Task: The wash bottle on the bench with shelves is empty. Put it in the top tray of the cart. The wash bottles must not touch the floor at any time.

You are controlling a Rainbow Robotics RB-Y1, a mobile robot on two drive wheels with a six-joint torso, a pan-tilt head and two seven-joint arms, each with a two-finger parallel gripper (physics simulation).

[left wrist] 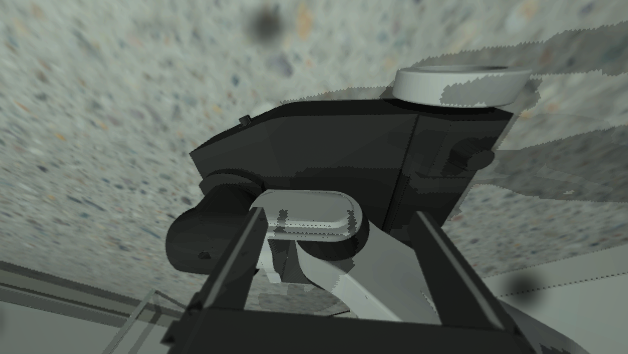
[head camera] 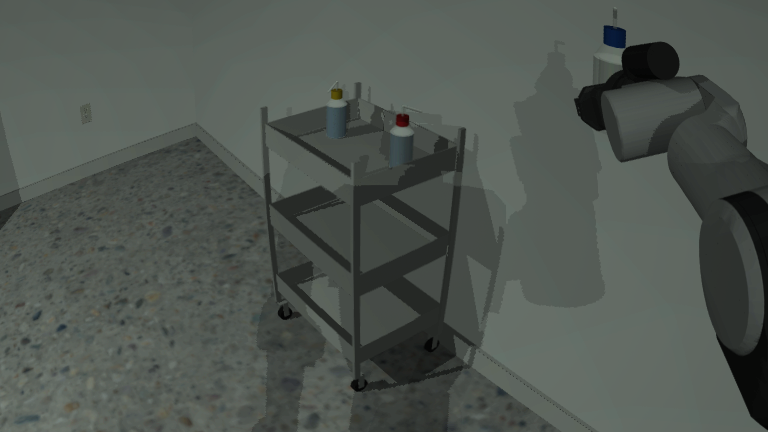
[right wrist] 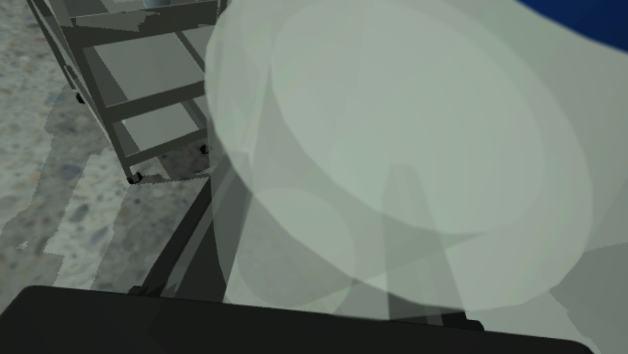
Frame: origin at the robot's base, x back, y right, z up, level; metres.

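Seen in the pictures: left gripper, fingertip midpoint: [left wrist: 335,218]; right gripper, fingertip midpoint: [right wrist: 317,176].
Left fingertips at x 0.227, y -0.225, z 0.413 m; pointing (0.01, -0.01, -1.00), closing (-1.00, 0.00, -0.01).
Note:
Offsets run from my left fingertips to a thing's middle. "pt": to the spot under its first point. Level surfaces: height alone.
My right gripper [head camera: 590,107] [right wrist: 317,176] is shut on a clear, empty-looking wash bottle with a blue cap {dz +0.772, dx -0.772, dy +0.460 m} [head camera: 606,67] [right wrist: 400,125]. The bottle is upright at the upper right of the head view, above and to the right of the cart; its lower part is hidden behind the gripper. The grey three-tier cart [head camera: 355,225] [right wrist: 155,99] stands by the wall. Its top tray {pt dz +0.284, dx -1.371, dy +0.216 m} [head camera: 429,167] holds a yellow-capped bottle {dz +0.337, dx -1.588, dy -0.059 m} [head camera: 336,119] towards the back and a red-capped bottle {dz +0.337, dx -1.428, dy +0.151 m} [head camera: 401,145] near the front right corner. My left gripper [left wrist: 335,218] is open and empty, over the robot's own base.
The wall [head camera: 537,188] runs behind the cart and past the held bottle. Speckled floor {dz -0.412 m} [head camera: 134,268] lies left of the cart, with an outlet [head camera: 85,113] on the far wall. The robot's dark base [left wrist: 340,145] and a pale wheel [left wrist: 425,90] lie beyond the left fingers.

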